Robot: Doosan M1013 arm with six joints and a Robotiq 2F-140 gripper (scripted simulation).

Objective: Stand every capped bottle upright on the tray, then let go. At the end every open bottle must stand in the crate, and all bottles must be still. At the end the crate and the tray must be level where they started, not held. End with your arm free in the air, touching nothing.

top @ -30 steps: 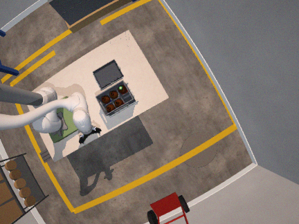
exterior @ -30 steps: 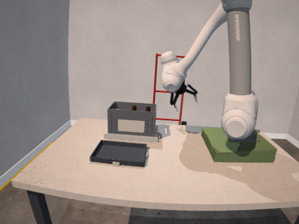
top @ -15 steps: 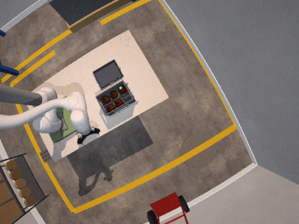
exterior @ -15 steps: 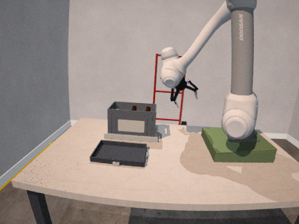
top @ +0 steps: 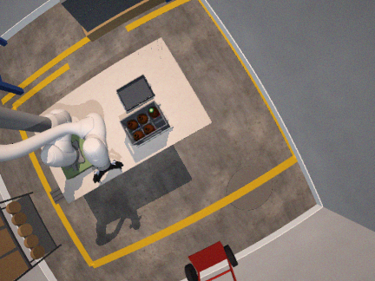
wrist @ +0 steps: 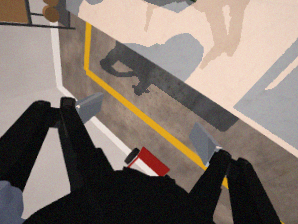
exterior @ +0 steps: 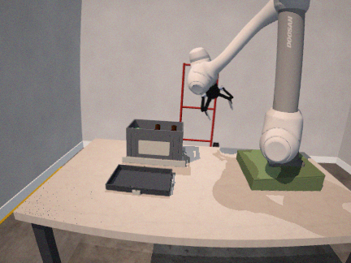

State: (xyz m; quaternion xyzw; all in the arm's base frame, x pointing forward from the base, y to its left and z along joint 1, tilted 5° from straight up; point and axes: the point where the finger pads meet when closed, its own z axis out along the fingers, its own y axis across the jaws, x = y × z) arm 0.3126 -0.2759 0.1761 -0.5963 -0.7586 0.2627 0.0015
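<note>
Now: hand 33 cm short of the crate, 24 cm to the right of it and 14 cm above it. The rest, counted from my hand: dark tray (52 cm to the left, 33 cm ahead, 21 cm below); then bottle (41 cm ahead, 29 cm to the left, 13 cm below).
</note>
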